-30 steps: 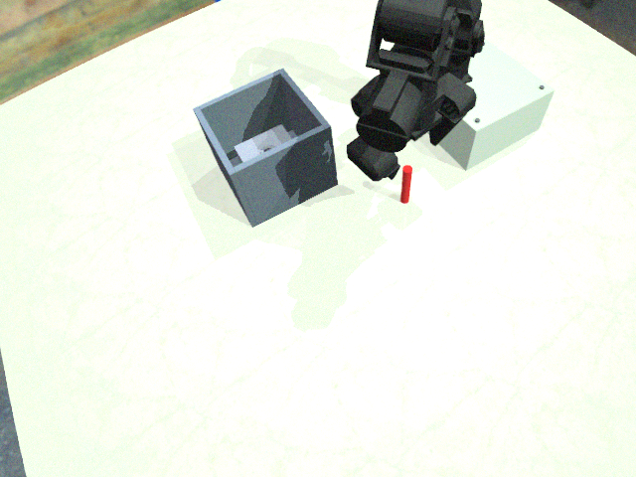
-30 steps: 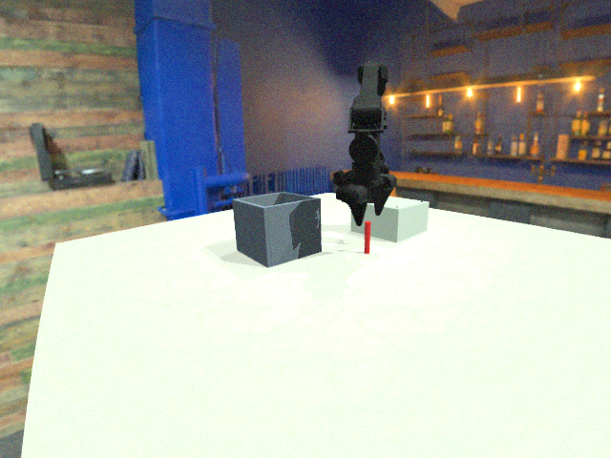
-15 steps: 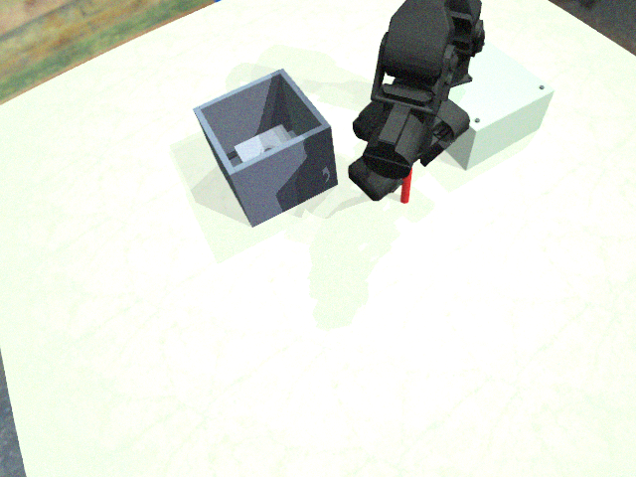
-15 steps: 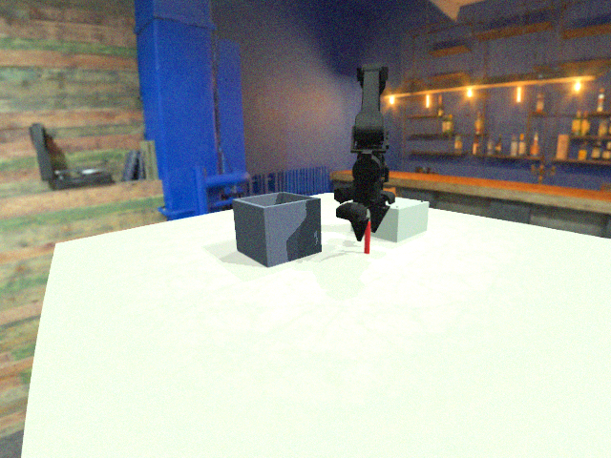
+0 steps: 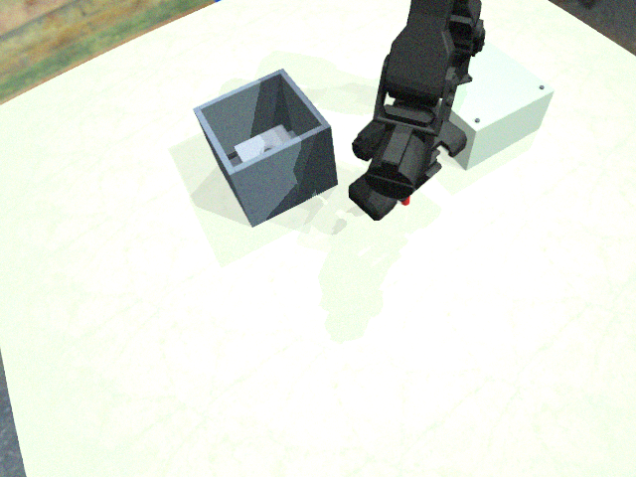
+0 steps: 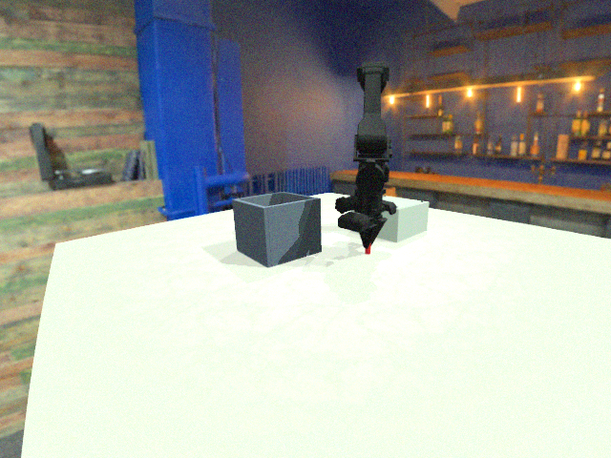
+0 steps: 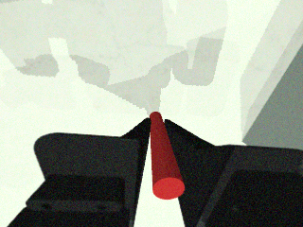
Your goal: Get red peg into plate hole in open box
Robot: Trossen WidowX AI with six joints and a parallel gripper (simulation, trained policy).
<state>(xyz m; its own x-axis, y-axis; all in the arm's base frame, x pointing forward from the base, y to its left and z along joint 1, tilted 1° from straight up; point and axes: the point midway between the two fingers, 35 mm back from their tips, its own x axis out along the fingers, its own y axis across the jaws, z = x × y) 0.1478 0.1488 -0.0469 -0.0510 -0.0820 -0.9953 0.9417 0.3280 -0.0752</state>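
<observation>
Right now the plate is 170 mm ahead of my gripper tip, 150 mm to the right of it and 30 mm above it. The rest, counted from my gripper tip: red peg 20 mm above.
</observation>
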